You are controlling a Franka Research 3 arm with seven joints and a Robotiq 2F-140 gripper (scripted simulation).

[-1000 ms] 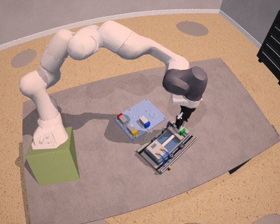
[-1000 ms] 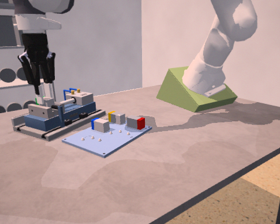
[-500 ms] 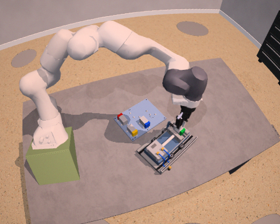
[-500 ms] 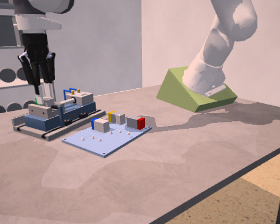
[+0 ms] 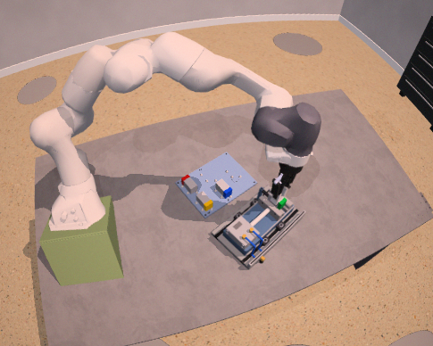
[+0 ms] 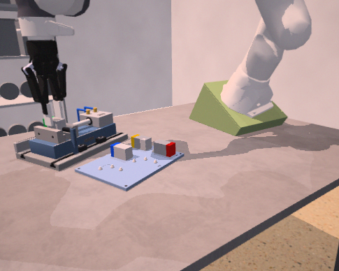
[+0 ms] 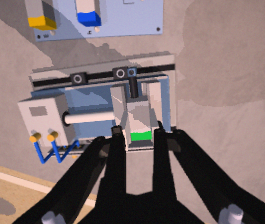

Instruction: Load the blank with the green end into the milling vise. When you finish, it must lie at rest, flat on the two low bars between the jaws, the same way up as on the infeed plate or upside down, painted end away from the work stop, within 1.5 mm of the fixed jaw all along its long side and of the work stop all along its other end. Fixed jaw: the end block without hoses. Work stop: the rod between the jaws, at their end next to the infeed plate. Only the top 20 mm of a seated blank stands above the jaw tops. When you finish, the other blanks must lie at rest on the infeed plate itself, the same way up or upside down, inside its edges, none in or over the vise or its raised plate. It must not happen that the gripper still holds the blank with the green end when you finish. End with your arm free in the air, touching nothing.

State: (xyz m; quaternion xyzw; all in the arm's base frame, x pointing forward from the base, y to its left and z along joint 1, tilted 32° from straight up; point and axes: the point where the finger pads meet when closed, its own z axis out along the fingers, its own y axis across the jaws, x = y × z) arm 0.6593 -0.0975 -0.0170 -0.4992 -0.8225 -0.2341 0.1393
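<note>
The green-ended blank is 40 mm below my hand. From my hand the other things lie so: blue-ended blank: 150 mm behind, 130 mm to the left, 110 mm below; then fixed jaw: 20 mm ahead, 10 mm to the left, 60 mm below; then black work stop rod: 30 mm behind, 40 mm to the left, 50 mm below.
</note>
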